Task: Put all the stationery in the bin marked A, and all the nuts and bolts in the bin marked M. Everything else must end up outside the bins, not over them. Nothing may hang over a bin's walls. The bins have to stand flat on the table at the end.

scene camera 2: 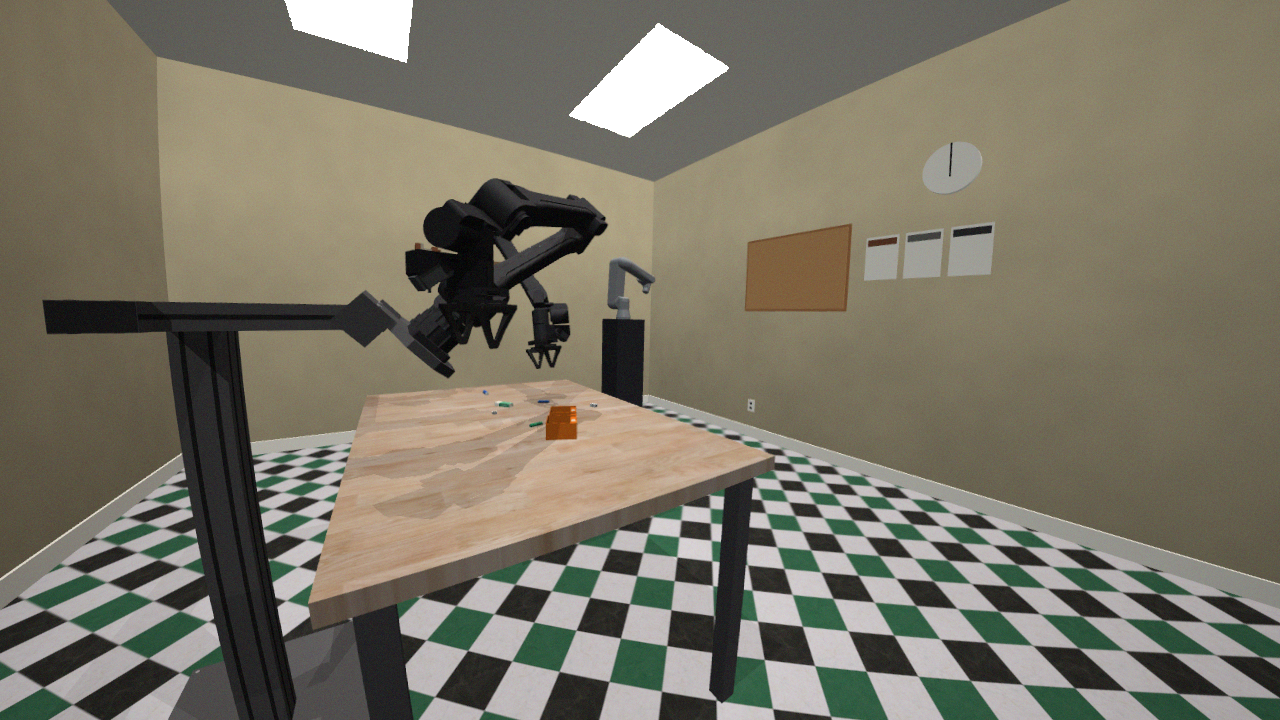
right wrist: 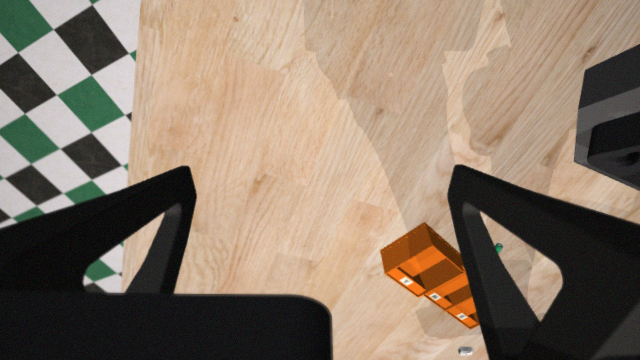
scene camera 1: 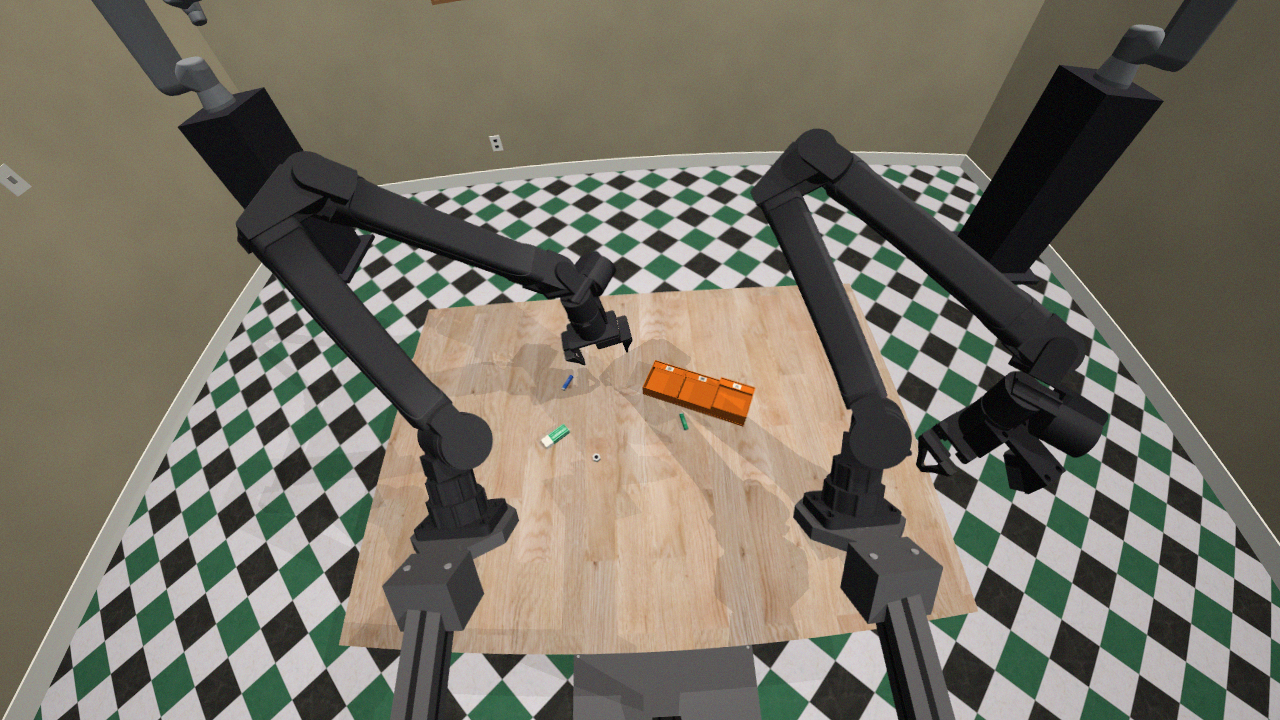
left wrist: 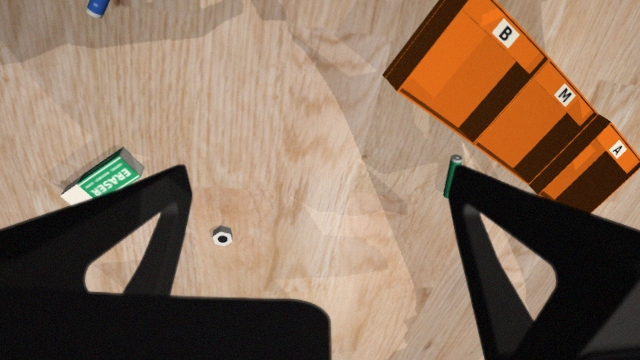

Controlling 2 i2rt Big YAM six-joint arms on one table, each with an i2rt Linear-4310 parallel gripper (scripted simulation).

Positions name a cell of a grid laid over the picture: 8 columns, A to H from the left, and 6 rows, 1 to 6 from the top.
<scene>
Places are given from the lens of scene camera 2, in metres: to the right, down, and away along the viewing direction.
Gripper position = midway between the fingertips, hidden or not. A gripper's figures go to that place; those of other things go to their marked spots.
my left gripper (scene camera 2: D4): -0.34, 0.03, 1.26
my right gripper (scene camera 2: C3): -0.28, -0.02, 0.62
</scene>
